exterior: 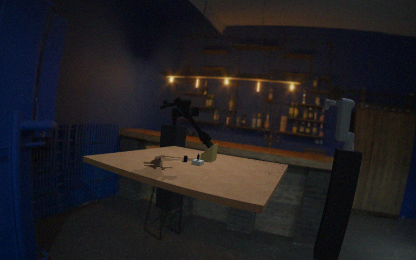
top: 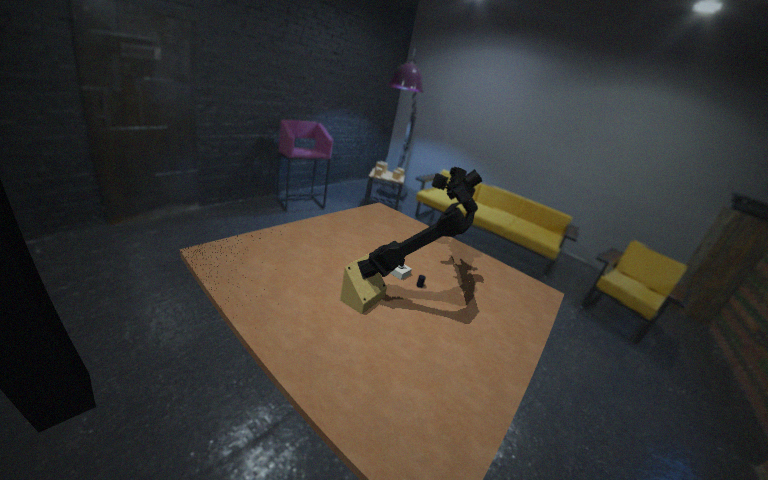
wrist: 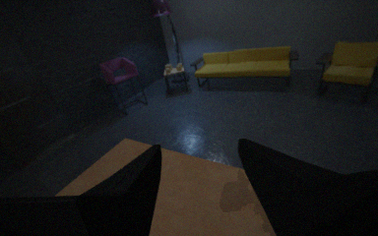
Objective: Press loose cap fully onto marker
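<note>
Now: the marker cap 35 cm below my gripper tip, 29 cm behind it and 13 cm to the right of it. Also, from my gripper tip: holder block: 36 cm below, 29 cm behind, 2 cm to the right.
</note>
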